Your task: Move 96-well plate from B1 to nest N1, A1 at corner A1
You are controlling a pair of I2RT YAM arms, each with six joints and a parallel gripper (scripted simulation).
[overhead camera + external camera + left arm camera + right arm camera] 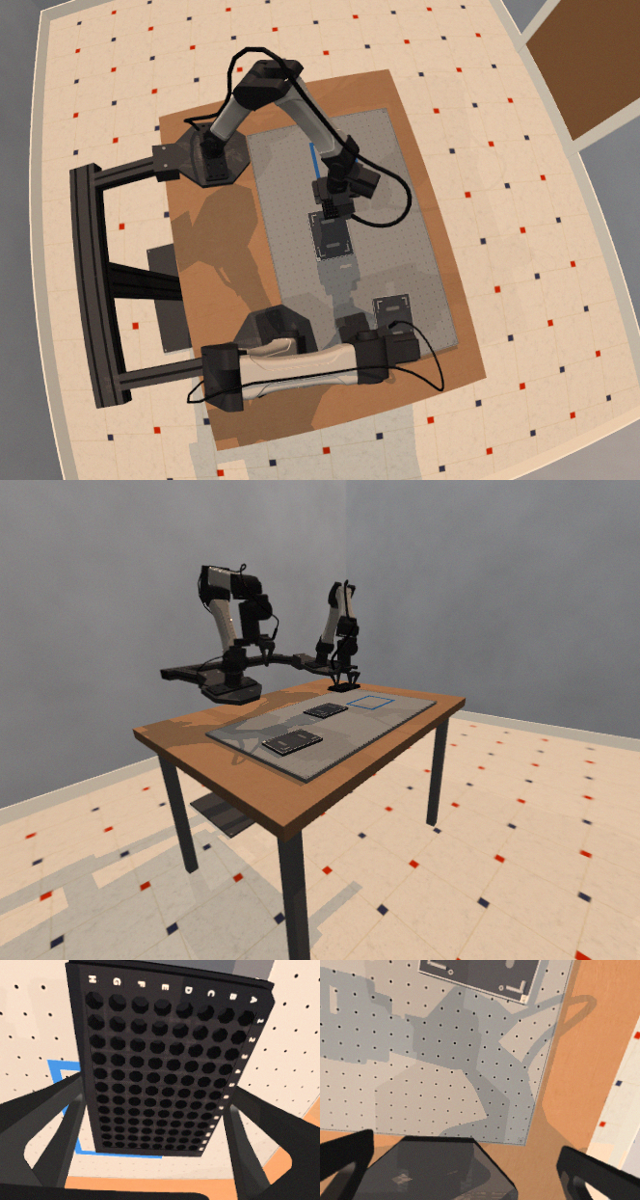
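Now: the dark nest 4 cm behind my left hand, 9 cm to the right of it and 9 cm below it. From my left hand the other things lie so: nest N1: 5 cm ahead, 42 cm to the right, 9 cm below; A1 label: 2 cm behind, 48 cm to the right, 9 cm below; black 96-well plate: right at my left hand.
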